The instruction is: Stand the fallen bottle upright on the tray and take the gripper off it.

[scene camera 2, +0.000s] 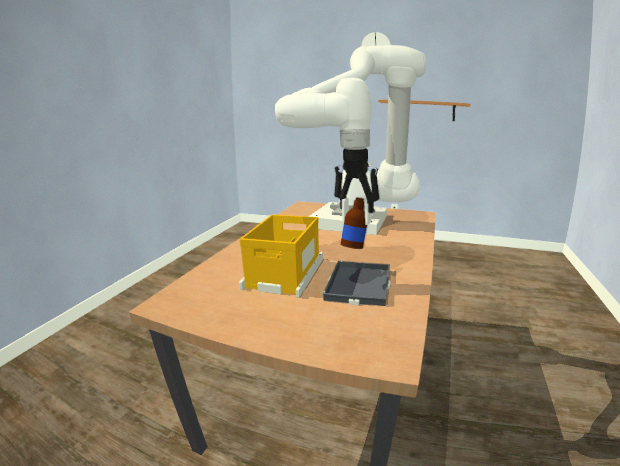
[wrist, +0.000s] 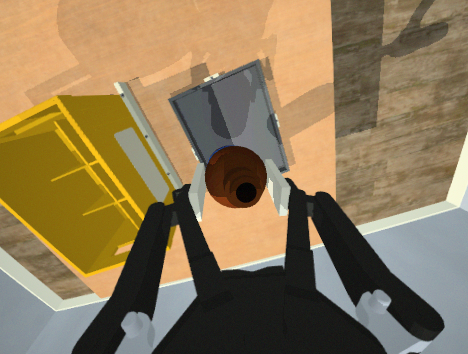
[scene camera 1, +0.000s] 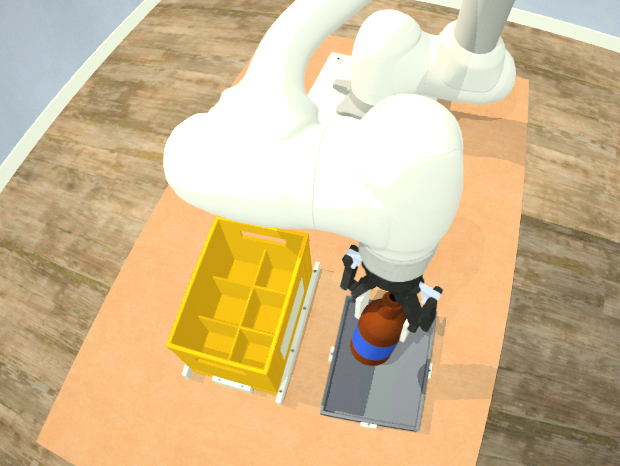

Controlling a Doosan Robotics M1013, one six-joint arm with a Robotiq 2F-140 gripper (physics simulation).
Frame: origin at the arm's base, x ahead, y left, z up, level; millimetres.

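Seen in the pictures: gripper, between the fingertips: (scene camera 2: 356, 221) (scene camera 1: 383, 322).
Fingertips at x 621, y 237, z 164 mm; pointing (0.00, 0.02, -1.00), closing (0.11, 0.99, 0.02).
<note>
A point is followed by its place in that frame.
A brown bottle (scene camera 1: 374, 344) @(x 662, y 239, z 167 mm) (scene camera 2: 353, 234) @(x 669, y 245, z 138 mm) (wrist: 234, 172) @(x 594, y 236, z 223 mm) with a blue band is held in the air, neck up and base down, tilted somewhat from upright. My gripper (scene camera 1: 382, 319) @(x 621, y 237, z 164 mm) (scene camera 2: 356, 212) @(x 621, y 237, z 164 mm) (wrist: 235, 172) @(x 621, y 237, z 164 mm) points down and is shut on the bottle, with one pale finger pad on each side of its upper body. The grey tray (scene camera 1: 395, 400) @(x 686, y 312, z -47 mm) (scene camera 2: 370, 292) @(x 673, y 309, z -47 mm) (wrist: 250, 115) @(x 586, y 296, z -47 mm) lies on the table below. In the scene camera 2 view the bottle's base is well above the tray, apart from it, and towards its back end.
A yellow crate (scene camera 1: 273, 371) @(x 751, y 94, z 69 mm) (scene camera 2: 270, 274) @(x 787, y 12, z 10 mm) (wrist: 102, 135) @(x 559, y 55, z 91 mm) with compartments stands beside the tray, to its left in both scene views. A white rail (scene camera 1: 299, 326) @(x 629, y 77, z -22 mm) (scene camera 2: 311, 276) @(x 648, y 86, z -45 mm) (wrist: 146, 134) @(x 584, y 70, z -22 mm) runs along the crate's tray side. Small white brackets touch the tray's edges.
</note>
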